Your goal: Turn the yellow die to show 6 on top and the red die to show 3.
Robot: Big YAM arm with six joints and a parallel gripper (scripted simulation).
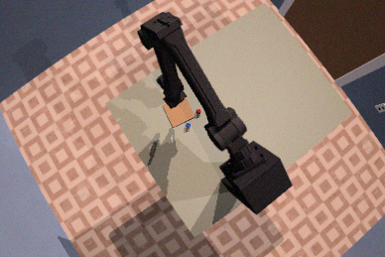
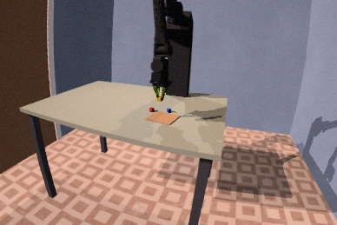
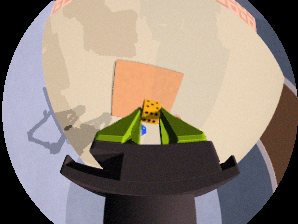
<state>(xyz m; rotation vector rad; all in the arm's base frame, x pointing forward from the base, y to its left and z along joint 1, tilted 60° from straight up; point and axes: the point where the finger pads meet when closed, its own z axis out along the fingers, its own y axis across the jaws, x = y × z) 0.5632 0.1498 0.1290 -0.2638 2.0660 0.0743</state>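
Right now the orange mat is 11 cm below my hand and 3 cm behind it. From my hand the other things lie so: yellow die: right at my hand; then red die: 11 cm to the right, 11 cm below, 6 cm behind; then blue die: 13 cm behind, 11 cm below, 4 cm to the right.
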